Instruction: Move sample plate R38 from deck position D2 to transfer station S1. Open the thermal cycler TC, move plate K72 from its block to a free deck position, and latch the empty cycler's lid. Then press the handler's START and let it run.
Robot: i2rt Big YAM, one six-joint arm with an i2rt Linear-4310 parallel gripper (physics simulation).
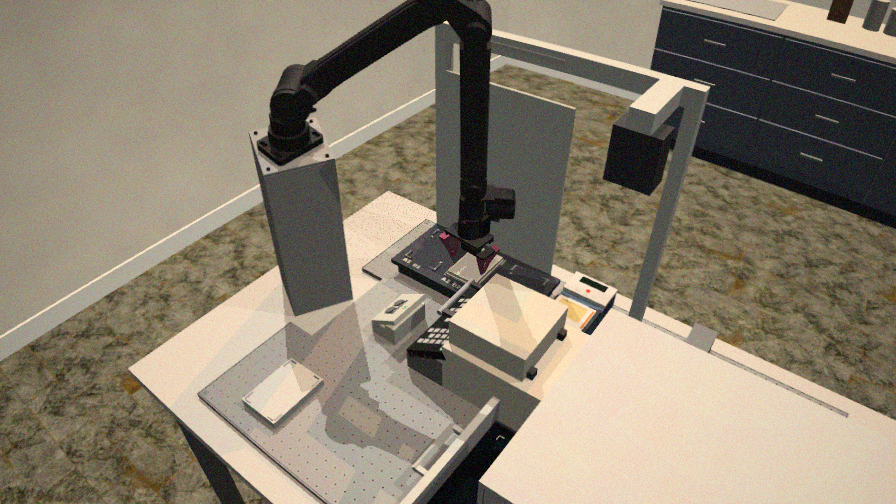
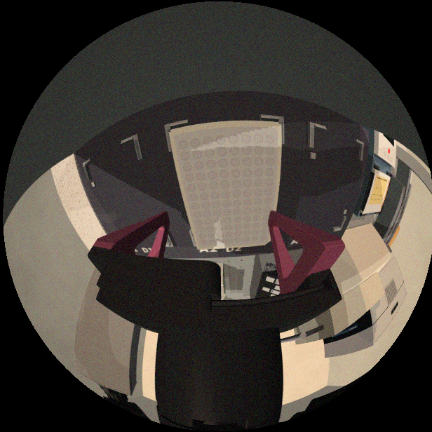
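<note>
Sample plate R38 (image 1: 464,269) (image 2: 227,175), a pale plate with round wells, lies flat at position D2 of the dark deck (image 1: 416,257) (image 2: 325,185). My gripper (image 1: 466,260) (image 2: 218,216) is open and empty, low over the plate, its pink fingers on either side of the plate's near end. A large beige box (image 1: 507,319) with a closed-looking lid, black catches and a front bar may be cycler TC; its block is hidden. A white block (image 1: 283,389) with corner marks lies on the perforated board; I cannot read whether it is S1. Plate K72 does not show.
A keypad panel (image 1: 431,338) (image 2: 272,284) and a small pale box (image 1: 399,316) stand before the beige box. A unit with a red button (image 1: 587,290) (image 2: 389,150) and a yellow card (image 1: 575,311) (image 2: 381,189) stands right of the deck. A grey panel (image 1: 526,162) rises behind it; a frame post (image 1: 670,206) stands right.
</note>
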